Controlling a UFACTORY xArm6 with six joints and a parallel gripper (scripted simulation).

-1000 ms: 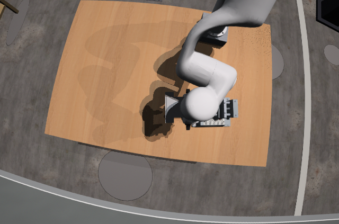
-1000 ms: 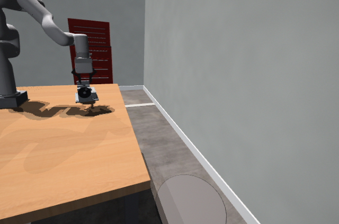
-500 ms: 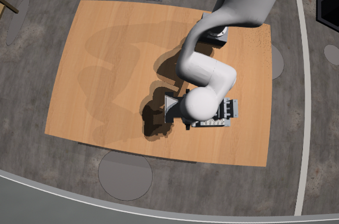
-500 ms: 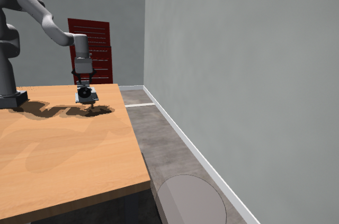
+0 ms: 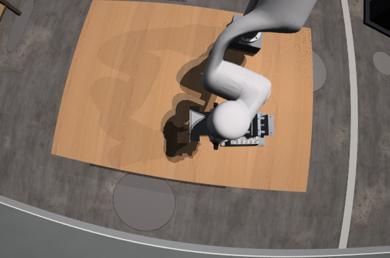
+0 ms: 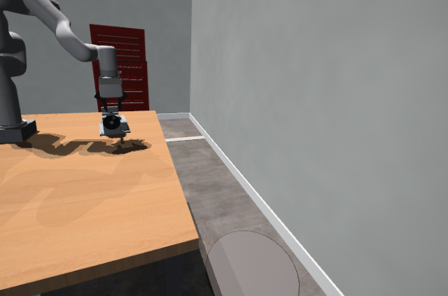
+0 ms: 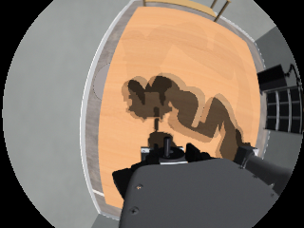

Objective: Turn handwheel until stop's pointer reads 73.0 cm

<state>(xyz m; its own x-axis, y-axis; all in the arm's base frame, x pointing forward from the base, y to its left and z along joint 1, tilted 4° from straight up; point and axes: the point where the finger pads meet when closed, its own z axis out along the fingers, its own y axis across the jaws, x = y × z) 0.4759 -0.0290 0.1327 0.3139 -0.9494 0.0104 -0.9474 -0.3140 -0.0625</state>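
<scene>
Right now the black handwheel is 10 mm behind my hand, 20 mm to the left of it and 70 mm below it. Also, from my hand: stop 60 mm behind, 170 mm to the left, 80 mm below.
</scene>
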